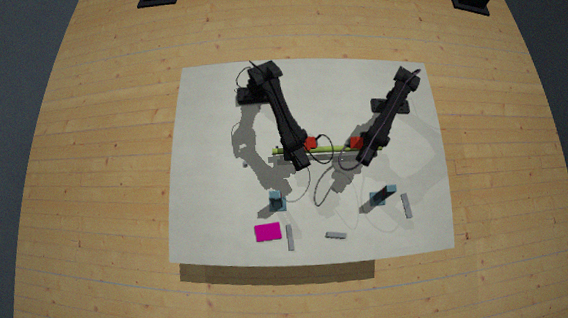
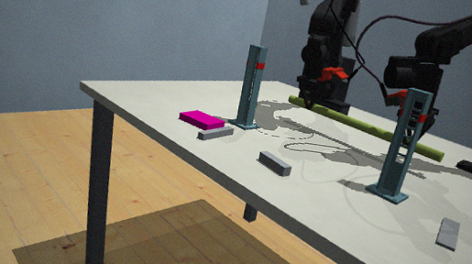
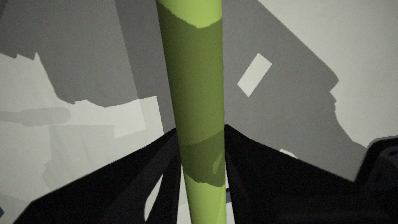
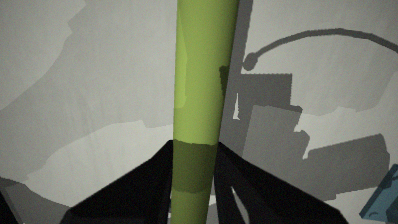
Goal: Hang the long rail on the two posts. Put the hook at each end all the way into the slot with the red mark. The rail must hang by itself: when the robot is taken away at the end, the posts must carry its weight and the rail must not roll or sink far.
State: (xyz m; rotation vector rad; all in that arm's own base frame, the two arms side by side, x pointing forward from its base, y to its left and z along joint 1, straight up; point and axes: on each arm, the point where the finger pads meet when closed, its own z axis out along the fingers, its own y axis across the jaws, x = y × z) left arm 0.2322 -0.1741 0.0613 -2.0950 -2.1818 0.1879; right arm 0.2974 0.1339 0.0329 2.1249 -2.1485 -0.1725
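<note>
The green rail is 150 mm to the left of my right hand, 30 mm behind it and 10 mm below it. Also, from my right hand: magenta block 340 mm ahead, 80 mm to the right, 60 mm below.
Now: the green rail 15 cm to the right of my left hand and 1 cm below it. Round my left hand: magenta block (38 cm to the right, 37 cm ahead, 5 cm below).
</note>
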